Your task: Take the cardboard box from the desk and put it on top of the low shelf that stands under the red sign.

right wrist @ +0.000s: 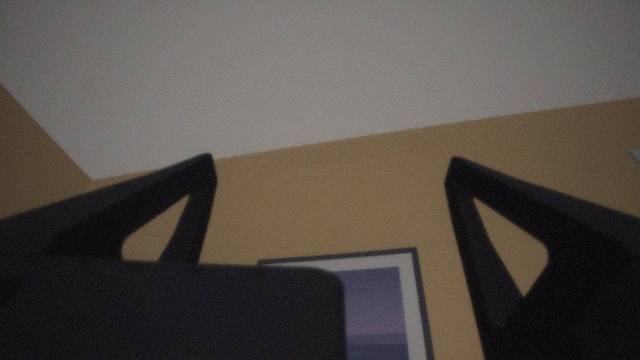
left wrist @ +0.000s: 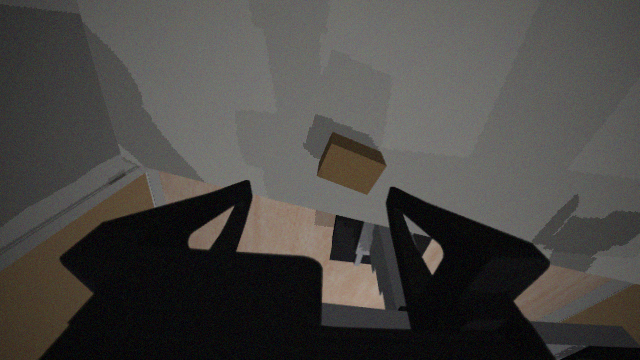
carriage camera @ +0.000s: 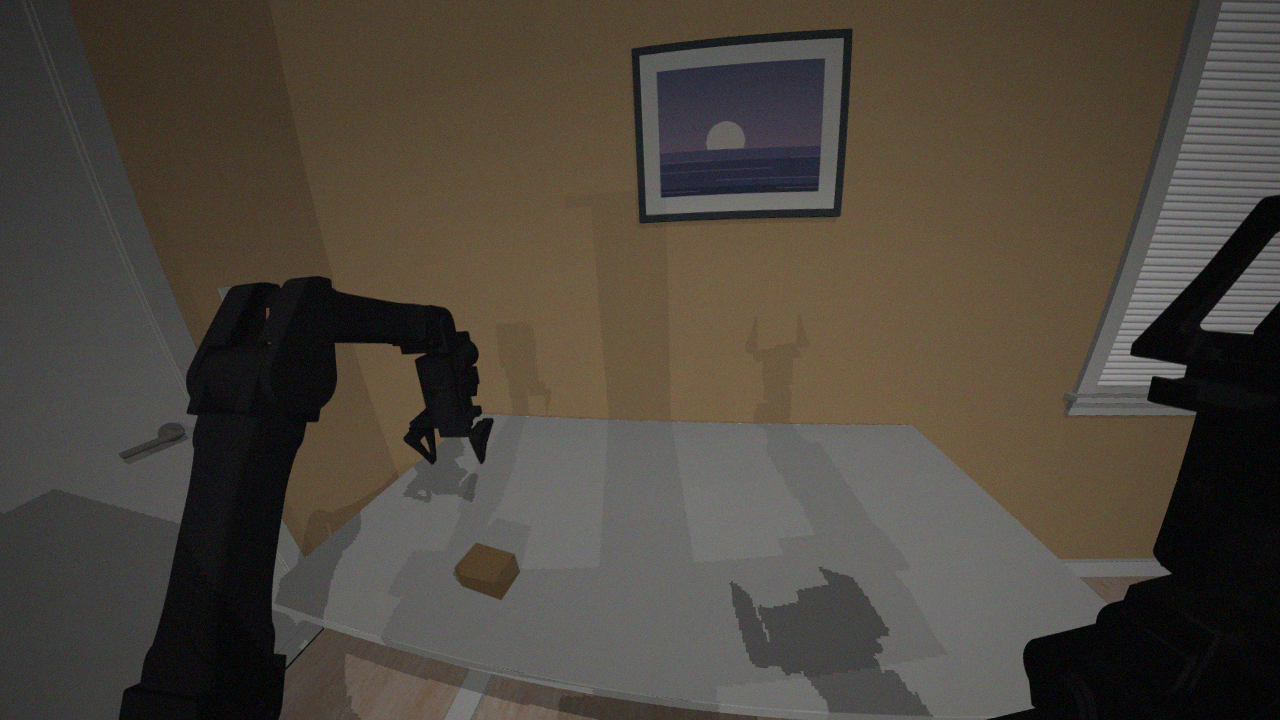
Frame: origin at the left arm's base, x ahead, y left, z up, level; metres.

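Seen in the pictures: left gripper, fingertip midpoint: (left wrist: 319, 191) (carriage camera: 458, 462); right gripper, fingertip midpoint: (right wrist: 331, 168); right arm's base at its link origin: (left wrist: 602, 359).
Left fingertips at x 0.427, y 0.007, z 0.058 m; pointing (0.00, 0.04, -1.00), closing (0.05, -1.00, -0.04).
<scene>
Pixels of each thing's middle, then the offset from my left fingertips to it. "spot": a spot on its surface instead. Level surfaces: height alone.
- small brown cardboard box at the middle of its body: (left wrist: 349, 163) (carriage camera: 487, 570) dx -0.076, dy -0.041, dz -0.190 m
- grey desk at its surface level: dz -0.215 m
- grey door with a handle, surface spot: (carriage camera: 153, 443) spot: dx +0.089, dy +0.907, dz -0.009 m
- window with blinds, surface spot: (carriage camera: 1208, 179) spot: dx +0.248, dy -1.902, dz +0.527 m
A small brown cardboard box (carriage camera: 486, 570) (left wrist: 352, 167) lies on the grey desk (carriage camera: 626, 626) (left wrist: 430, 115), at the desk's left part near its front edge in the carriage view. My left gripper (carriage camera: 458, 462) (left wrist: 319, 191) is open and empty, pointing down above the desk; in the carriage view it appears behind the box, and in the left wrist view the box shows just beyond the fingertips, toward the right finger. My right gripper (right wrist: 331, 168) is open and empty, raised and pointing up toward the wall and ceiling. The low shelf and the red sign do not show in these views.
A framed sunset picture (carriage camera: 741, 125) (right wrist: 421, 310) hangs on the tan wall behind the desk. A grey door with a handle (carriage camera: 153, 443) stands at the left. A window with blinds (carriage camera: 1208, 179) is at the right. Part of my base (left wrist: 346, 237) shows below the desk edge.
</scene>
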